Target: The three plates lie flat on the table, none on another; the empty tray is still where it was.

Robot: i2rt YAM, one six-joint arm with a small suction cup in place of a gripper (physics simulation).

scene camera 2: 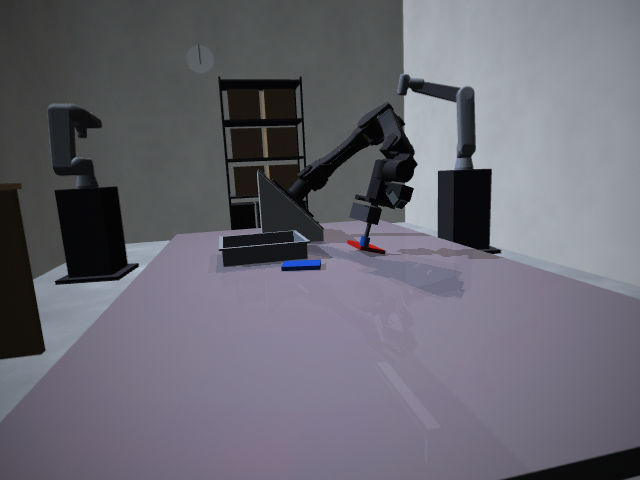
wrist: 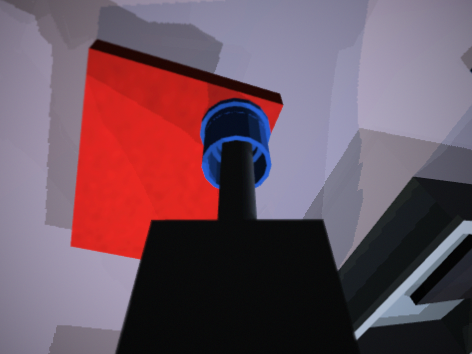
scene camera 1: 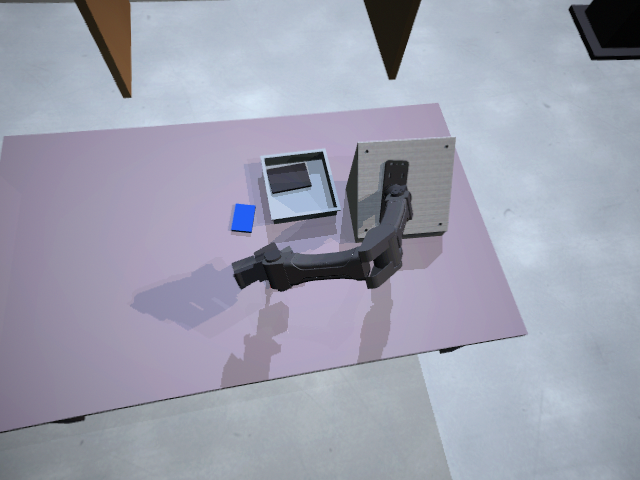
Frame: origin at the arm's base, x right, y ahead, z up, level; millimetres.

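Seen in the pictures: hand, tool point: [scene camera 2: 362,249] [wrist: 236,118]; arm's base, link origin: [scene camera 2: 291,199] [scene camera 1: 393,193].
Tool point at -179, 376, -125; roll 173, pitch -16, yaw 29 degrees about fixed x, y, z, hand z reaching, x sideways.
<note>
Offsets run from my tool point to a thing's top centre, as dx, dy, dz. Level surfaces: height alone.
My suction cup [scene camera 2: 364,241] [wrist: 236,120] is on the red plate @[-18, -41, +14] [scene camera 2: 377,250] [wrist: 135,165], near one corner of it. The red plate is tilted, low over the table; whether an edge touches the table I cannot tell. In scene camera 1 the arm hides the cup and the red plate. The blue plate @[+178, +88, -6] [scene camera 1: 243,218] [scene camera 2: 301,265] lies flat on the table beside the tray. The dark plate @[+327, -65, -3] [scene camera 1: 289,178] [wrist: 452,282] is inside the grey tray @[+283, -98, +33] [scene camera 1: 305,204] [scene camera 2: 266,254] [wrist: 400,240], towards its back left in scene camera 1.
The arm's slanted base block [scene camera 1: 429,206] [scene camera 2: 284,217] stands right of the tray in scene camera 1. The pink table @[dz -17] [scene camera 1: 103,206] [scene camera 2: 232,361] has its near edge below the arm there. A shelf rack [scene camera 2: 261,122] and two other robots on black pedestals [scene camera 2: 90,232] [scene camera 2: 464,206] stand beyond the table.
</note>
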